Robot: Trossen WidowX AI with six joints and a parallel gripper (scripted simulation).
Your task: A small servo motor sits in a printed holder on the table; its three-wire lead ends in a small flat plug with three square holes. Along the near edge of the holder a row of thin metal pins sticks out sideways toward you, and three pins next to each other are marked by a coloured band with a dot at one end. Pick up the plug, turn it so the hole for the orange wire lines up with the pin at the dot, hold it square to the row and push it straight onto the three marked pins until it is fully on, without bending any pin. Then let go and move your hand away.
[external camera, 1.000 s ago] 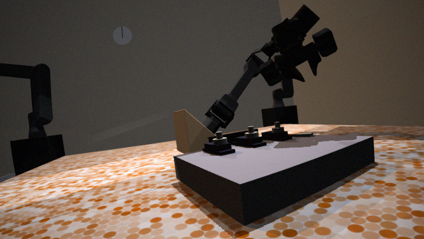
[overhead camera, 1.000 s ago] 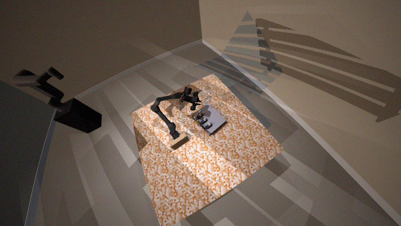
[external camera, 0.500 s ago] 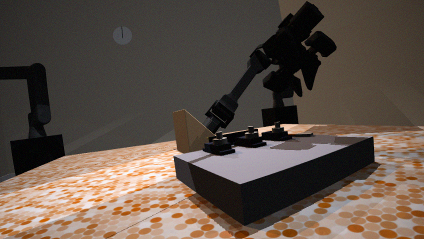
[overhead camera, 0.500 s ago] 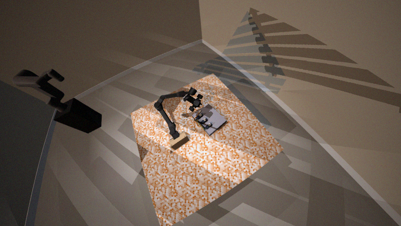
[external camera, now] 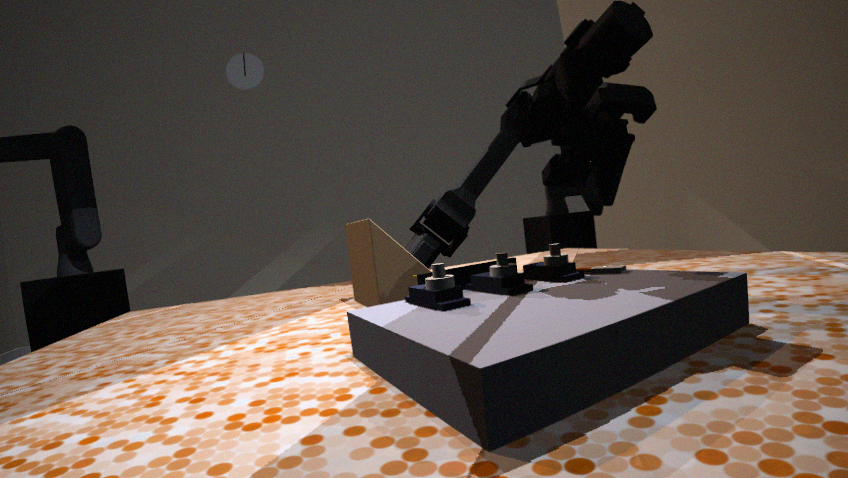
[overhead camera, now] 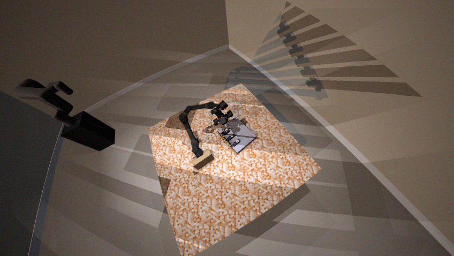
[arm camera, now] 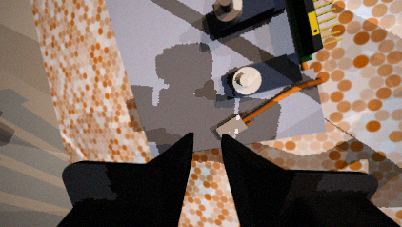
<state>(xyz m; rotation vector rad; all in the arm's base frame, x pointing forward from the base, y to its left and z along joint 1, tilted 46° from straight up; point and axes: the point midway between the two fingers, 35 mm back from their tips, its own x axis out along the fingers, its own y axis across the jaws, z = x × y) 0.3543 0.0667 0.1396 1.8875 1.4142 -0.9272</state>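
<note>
Now: gripper tip 90 mm past the yellow band, 90 mm to the left of it and 50 mm above it. From my gripper tip the other things lie so: grey holder (80 mm ahead, 100 mm to the right, 90 mm below); then green strip (80 mm behind, 130 mm to the right, 70 mm below).
</note>
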